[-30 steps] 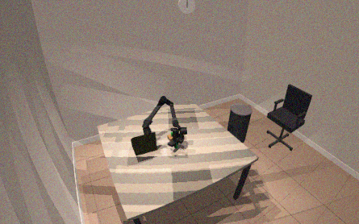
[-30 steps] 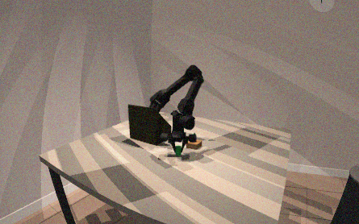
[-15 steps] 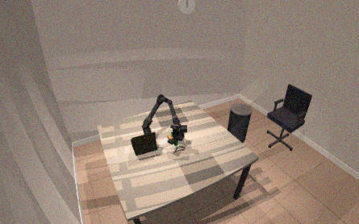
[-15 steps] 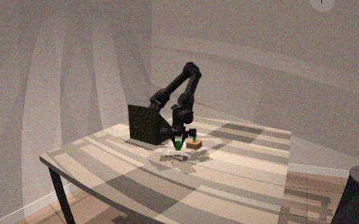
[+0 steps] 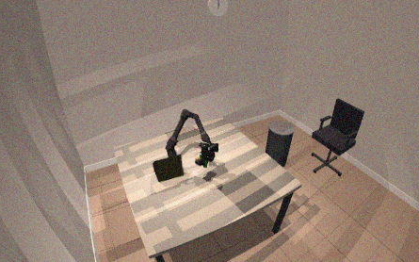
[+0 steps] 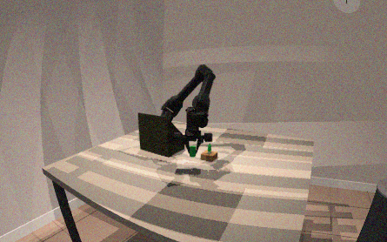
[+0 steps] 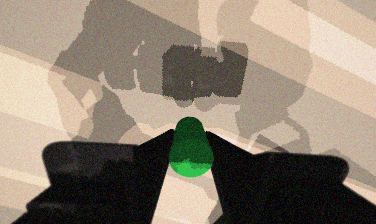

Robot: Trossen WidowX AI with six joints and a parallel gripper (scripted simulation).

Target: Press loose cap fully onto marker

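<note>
Right now my gripper tip is 14 cm to the right of the holder block, 6 cm above it and 2 cm short of it. Also, from my gripper tip: green cap 1 cm above.
</note>
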